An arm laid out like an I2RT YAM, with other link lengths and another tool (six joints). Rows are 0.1 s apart.
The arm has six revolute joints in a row. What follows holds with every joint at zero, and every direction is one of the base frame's.
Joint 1 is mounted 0.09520 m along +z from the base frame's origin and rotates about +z.
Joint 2 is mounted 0.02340 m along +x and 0.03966 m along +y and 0.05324 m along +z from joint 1 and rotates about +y.
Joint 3 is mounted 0.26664 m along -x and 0.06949 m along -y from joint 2 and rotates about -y.
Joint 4 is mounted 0.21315 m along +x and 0.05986 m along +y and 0.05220 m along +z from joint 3 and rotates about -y.
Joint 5 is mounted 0.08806 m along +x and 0.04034 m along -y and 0.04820 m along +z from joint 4 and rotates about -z.
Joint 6 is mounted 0.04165 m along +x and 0.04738 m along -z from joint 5 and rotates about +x.
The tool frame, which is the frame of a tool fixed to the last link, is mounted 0.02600 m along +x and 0.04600 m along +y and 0.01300 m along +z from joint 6; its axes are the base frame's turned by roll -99.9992, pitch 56.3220 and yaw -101.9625 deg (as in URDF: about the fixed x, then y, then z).
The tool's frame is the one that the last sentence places.
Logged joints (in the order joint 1, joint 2, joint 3, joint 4, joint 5, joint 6), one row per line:
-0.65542 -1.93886 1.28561 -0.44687 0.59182 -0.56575
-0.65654 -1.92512 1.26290 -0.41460 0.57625 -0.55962
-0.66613 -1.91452 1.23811 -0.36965 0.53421 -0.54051
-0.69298 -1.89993 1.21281 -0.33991 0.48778 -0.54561
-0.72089 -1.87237 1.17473 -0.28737 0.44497 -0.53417
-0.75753 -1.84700 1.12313 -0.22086 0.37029 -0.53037
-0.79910 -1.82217 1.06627 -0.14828 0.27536 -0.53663
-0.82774 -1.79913 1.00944 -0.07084 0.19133 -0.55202
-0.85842 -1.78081 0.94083 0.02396 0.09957 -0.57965
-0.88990 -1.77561 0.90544 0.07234 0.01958 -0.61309
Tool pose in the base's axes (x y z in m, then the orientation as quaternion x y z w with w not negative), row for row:
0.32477 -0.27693 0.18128 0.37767 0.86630 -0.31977 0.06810
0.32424 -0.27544 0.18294 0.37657 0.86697 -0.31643 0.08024
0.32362 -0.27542 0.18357 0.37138 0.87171 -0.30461 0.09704
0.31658 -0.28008 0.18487 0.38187 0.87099 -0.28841 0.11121
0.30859 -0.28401 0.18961 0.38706 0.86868 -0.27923 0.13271
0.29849 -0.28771 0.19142 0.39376 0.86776 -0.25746 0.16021
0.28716 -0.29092 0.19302 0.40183 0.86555 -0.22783 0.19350
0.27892 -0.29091 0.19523 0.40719 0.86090 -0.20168 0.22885
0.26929 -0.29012 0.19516 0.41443 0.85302 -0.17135 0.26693
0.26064 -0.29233 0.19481 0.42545 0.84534 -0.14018 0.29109
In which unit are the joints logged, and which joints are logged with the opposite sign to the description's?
The joints are logged in radians. Opposite sign: joint 2, joint 6.
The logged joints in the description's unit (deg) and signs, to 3 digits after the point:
-37.553 111.088 73.660 -25.604 33.909 32.415
-37.617 110.301 72.359 -23.755 33.017 32.064
-38.166 109.694 70.938 -21.179 30.608 30.969
-39.705 108.858 69.489 -19.475 27.948 31.261
-41.304 107.279 67.307 -16.465 25.495 30.606
-43.403 105.825 64.351 -12.654 21.216 30.388
-45.785 104.403 61.093 -8.496 15.777 30.747
-47.426 103.083 57.837 -4.059 10.962 31.628
-49.184 102.033 53.906 1.373 5.705 33.211
-50.988 101.735 51.878 4.145 1.122 35.127

